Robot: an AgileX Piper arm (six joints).
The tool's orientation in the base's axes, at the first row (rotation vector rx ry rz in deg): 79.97, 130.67, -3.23
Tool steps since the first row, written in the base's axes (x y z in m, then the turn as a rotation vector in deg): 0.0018, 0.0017, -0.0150, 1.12, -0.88, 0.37; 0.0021, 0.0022, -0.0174, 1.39, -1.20, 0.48; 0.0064, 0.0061, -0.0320, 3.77, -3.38, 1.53; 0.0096, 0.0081, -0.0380, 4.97, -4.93, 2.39; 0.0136, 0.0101, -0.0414, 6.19, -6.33, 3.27
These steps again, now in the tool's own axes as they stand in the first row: 0.0068, -0.0007, 0.0136, -1.31, 0.60, 0.31; 0.0081, -0.0006, 0.0157, -1.72, 0.70, 0.40; 0.0156, 0.0020, 0.0292, -4.86, 1.88, 0.91; 0.0185, 0.0045, 0.0352, -6.95, 2.33, 1.00; 0.0200, 0.0081, 0.0392, -8.93, 2.87, 1.03
